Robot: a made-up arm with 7 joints.
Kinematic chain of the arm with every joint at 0, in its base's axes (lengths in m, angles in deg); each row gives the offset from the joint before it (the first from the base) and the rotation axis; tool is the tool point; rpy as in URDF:
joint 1: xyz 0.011 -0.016 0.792 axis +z
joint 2: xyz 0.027 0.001 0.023 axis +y
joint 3: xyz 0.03 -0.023 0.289 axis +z
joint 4: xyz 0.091 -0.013 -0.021 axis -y
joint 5: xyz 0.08 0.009 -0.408 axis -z
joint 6: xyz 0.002 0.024 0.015 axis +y
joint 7: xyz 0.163 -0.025 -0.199 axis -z
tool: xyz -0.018 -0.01 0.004 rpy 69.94 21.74 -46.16
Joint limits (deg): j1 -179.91..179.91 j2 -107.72..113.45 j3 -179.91..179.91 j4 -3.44..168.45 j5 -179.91..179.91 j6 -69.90..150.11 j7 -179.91..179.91
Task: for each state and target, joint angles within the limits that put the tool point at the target. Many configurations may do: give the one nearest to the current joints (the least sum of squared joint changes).
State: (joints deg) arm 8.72 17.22 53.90 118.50 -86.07 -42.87 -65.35
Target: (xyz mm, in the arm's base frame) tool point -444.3 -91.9 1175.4
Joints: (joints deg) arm 47.88 -21.63 93.52 117.86 -95.77 -69.90 -68.64
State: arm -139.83 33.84 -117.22 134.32 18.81 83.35 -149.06
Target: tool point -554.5 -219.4 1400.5
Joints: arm -110.81 46.32 -122.25 150.08 17.36 100.49 -148.84
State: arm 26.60 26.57 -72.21 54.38 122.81 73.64 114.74
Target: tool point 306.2 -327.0 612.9
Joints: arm 20.97 17.53 -100.64 13.90 99.59 112.25 107.96
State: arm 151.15 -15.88 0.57 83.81 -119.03 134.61 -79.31
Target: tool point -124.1 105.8 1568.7
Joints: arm 156.03 -32.94 17.57 93.26 -130.85 130.96 -79.20
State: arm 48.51 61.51 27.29 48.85 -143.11 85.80 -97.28
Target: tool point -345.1 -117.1 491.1
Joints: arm 51.40 91.18 45.66 10.39 -145.83 66.32 -97.65
